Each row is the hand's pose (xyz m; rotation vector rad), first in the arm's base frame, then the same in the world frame.
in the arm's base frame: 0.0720 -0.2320 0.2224 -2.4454 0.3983 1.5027
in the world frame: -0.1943 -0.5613 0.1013 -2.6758 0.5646 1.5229
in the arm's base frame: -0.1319 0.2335 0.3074 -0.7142 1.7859 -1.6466
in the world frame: -0.4191 -0.0992 0.0639 -0.8350 1.5514 -1.8623
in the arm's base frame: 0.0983 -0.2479 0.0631 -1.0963 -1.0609 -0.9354
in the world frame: -0.1629 -0.6151 -0.0485 -1.2656 -1.2409 -0.7954
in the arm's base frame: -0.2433 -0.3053 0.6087 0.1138 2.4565 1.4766
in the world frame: -0.5170 -0.5506 0.4883 -0.0069 2.6164 1.1641
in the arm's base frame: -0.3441 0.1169 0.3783 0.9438 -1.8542 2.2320
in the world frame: -0.6283 -0.2041 0.1581 0.9250 -1.5249 2.4370
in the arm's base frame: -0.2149 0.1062 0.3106 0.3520 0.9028 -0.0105
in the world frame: -0.4970 -0.2254 0.0974 0.0976 0.8750 -0.0792
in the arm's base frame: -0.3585 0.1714 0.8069 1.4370 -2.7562 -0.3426
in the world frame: -0.6569 -0.0455 0.5592 1.4410 -2.6618 0.0226
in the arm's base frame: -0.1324 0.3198 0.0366 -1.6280 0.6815 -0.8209
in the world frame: -0.4155 -0.0831 -0.2198 -1.8497 0.5407 -0.9207
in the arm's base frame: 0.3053 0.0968 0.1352 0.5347 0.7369 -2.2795
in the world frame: 0.0279 -0.2541 -0.0613 0.4205 0.4366 -2.2783
